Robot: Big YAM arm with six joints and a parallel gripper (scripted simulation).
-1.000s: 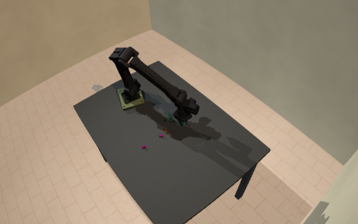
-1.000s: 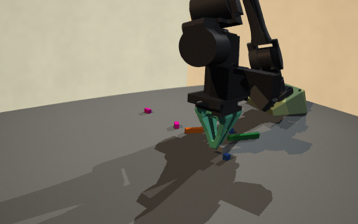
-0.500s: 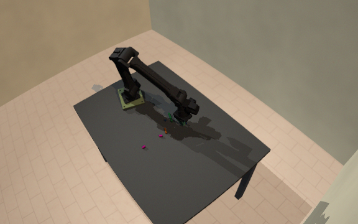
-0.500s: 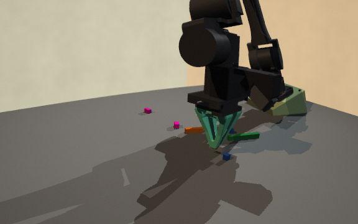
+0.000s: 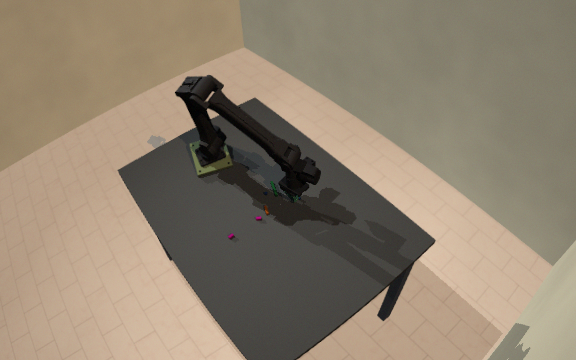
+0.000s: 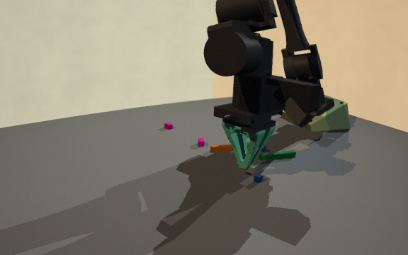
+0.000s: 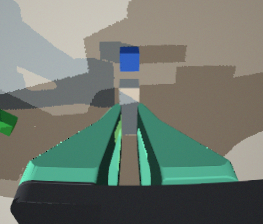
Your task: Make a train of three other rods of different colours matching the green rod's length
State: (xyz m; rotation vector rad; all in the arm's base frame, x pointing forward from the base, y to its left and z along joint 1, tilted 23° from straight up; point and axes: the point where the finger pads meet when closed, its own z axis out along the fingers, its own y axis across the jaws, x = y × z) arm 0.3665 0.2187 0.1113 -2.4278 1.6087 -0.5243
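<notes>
The grey rod lies 10 mm below my hand. Round my hand: magenta rod 160 mm to the right, 20 mm below; then orange rod 20 mm behind, 110 mm to the right, 20 mm below; then green rod 100 mm behind, 40 mm to the right, 20 mm below.
</notes>
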